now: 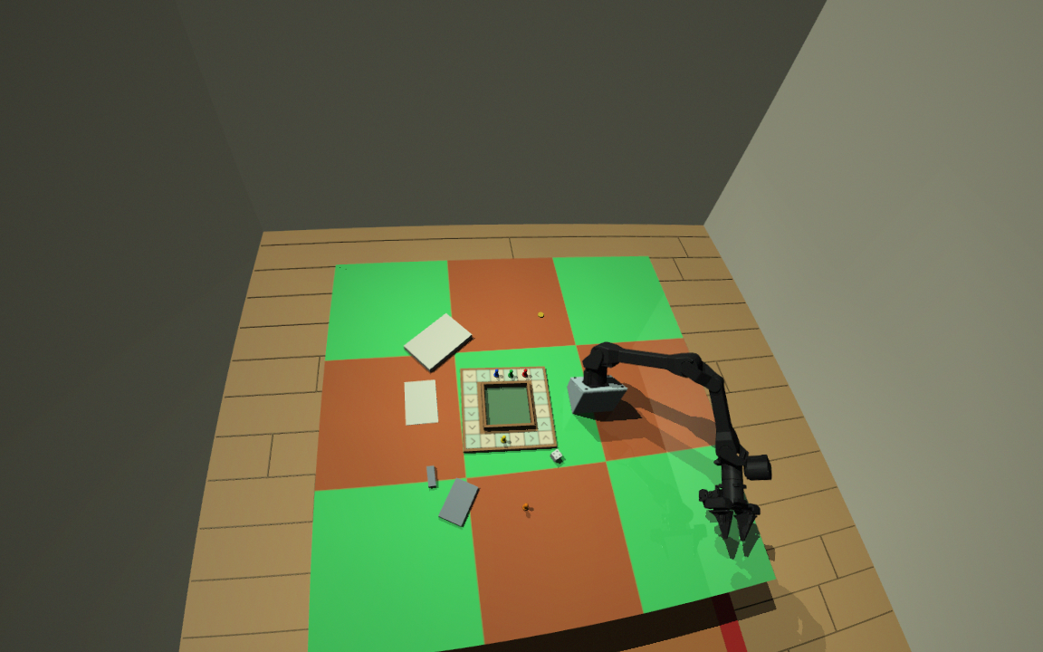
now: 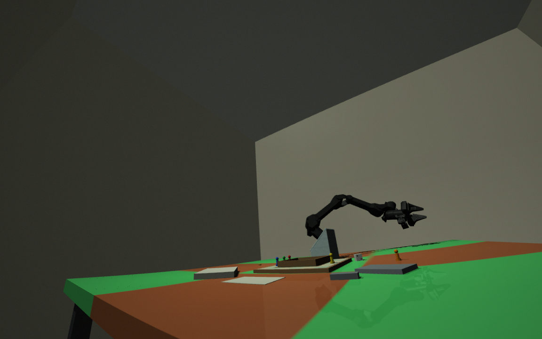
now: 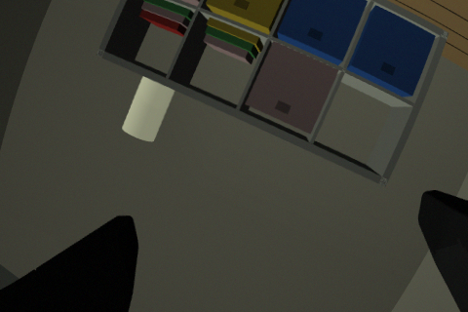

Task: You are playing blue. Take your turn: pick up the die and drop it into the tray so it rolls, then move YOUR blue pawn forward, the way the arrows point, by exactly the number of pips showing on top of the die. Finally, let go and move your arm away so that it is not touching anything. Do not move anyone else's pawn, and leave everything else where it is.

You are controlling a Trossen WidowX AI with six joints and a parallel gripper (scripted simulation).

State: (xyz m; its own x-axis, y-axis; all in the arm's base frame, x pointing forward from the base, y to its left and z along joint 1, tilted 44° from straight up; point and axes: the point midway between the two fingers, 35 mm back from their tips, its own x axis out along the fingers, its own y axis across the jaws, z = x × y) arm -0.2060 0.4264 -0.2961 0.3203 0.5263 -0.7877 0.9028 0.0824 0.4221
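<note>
The die lies 360 mm ahead of my gripper tip, 380 mm to the right of it and 150 mm below it. From my gripper tip the other things lie so: grey slab 670 mm ahead, 300 mm to the right, 160 mm below; then orange pawn 490 mm ahead, 250 mm to the right, 150 mm below; then yellow pawn 510 mm ahead, 460 mm to the right, 140 mm below.
</note>
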